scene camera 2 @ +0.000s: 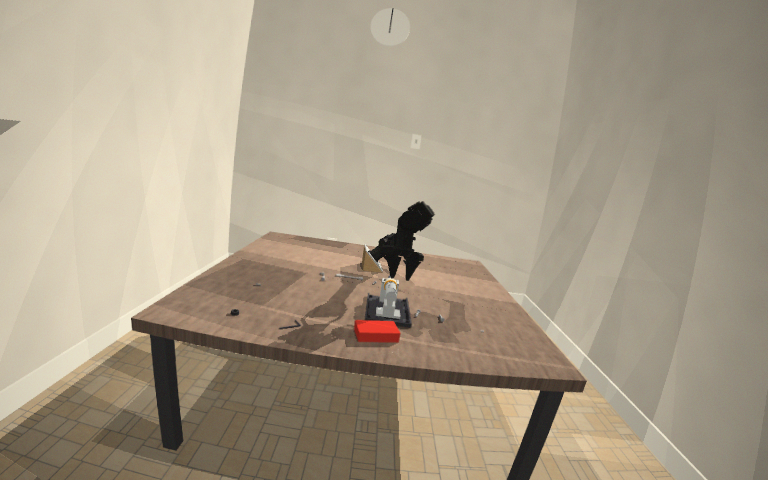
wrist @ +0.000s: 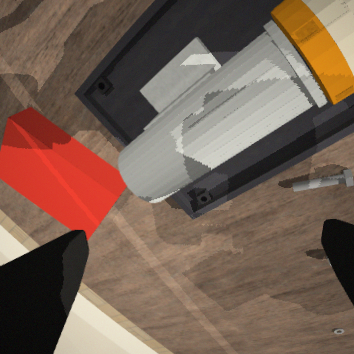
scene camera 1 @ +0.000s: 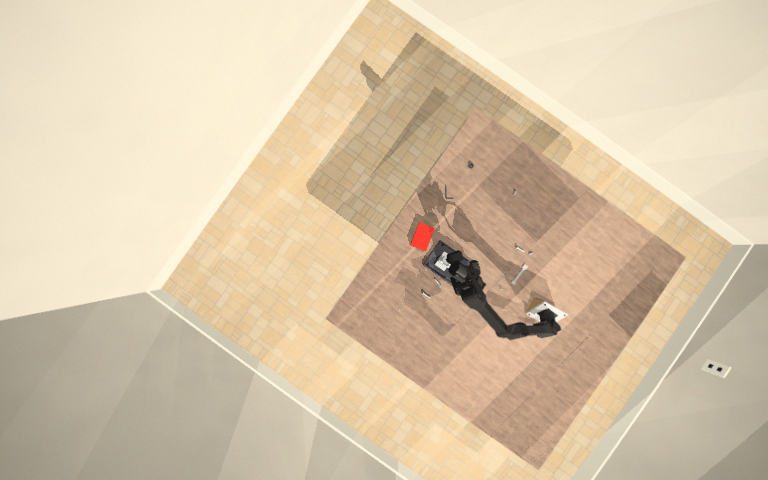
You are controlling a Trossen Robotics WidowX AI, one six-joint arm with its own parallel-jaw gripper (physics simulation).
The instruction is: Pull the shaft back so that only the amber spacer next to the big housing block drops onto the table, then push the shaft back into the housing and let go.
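Places are measured from the arm's base along level axes (x ahead, y left, z up), in metres.
Pixels of known places: gripper, fingertip midpoint: [scene camera 2: 400,279] [wrist: 205,236] [scene camera 1: 448,268]; arm's base, link origin: [scene camera 2: 373,256] [scene camera 1: 547,314].
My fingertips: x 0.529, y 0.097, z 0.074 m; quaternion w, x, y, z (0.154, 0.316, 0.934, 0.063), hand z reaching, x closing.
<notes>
For each thing: its top centre in the pictures, then the offset to it from my fingertips.
- amber ring, top centre: [wrist: 325,58] dx -0.065, dy -0.023, dz -0.028 m
- cream rounded part, top centre: [wrist: 351,40] dx -0.074, dy -0.023, dz -0.028 m
- red block, top centre: [wrist: 49,184] [scene camera 2: 377,326] [scene camera 1: 422,236] dx +0.167, dy -0.058, dz -0.100 m
- bolt, top centre: [wrist: 324,189] dx -0.028, dy +0.082, dz -0.113 m
- hex key, top centre: [scene camera 2: 288,323] [scene camera 1: 449,192] dx +0.183, dy -0.319, dz -0.126 m
- wrench, top centre: [scene camera 2: 349,275] [scene camera 1: 519,274] dx -0.335, dy -0.186, dz -0.122 m
- black nut, top centre: [scene camera 2: 235,310] [scene camera 1: 471,165] dx +0.171, dy -0.490, dz -0.120 m
A light grey cylinder [scene camera 2: 389,300] [wrist: 225,120] lies above a dark tray [scene camera 1: 442,247] [scene camera 2: 370,311] [wrist: 135,60], on a grey support. In the wrist view, an amber ring [wrist: 310,45] is around the assembly at the upper right, between a thin grey collar and a cream rounded part [wrist: 341,17]. Amber also shows at the top of the assembly in scene camera 2. Which part is the shaft or housing is unclear. My gripper [scene camera 2: 400,278] [wrist: 205,236] is open and empty, its fingers wide apart, pointing down above and behind the assembly in scene camera 2. The arm hides much of it in scene camera 1.
A red block [scene camera 1: 422,236] [scene camera 2: 377,331] [wrist: 60,170] lies beside the tray, near the table edge. A bolt [wrist: 322,183] lies beside the tray. A hex key [scene camera 1: 447,193] [scene camera 2: 289,325], a wrench [scene camera 1: 519,274] [scene camera 2: 348,276] and a black nut [scene camera 1: 470,164] [scene camera 2: 235,312] lie farther off.
</notes>
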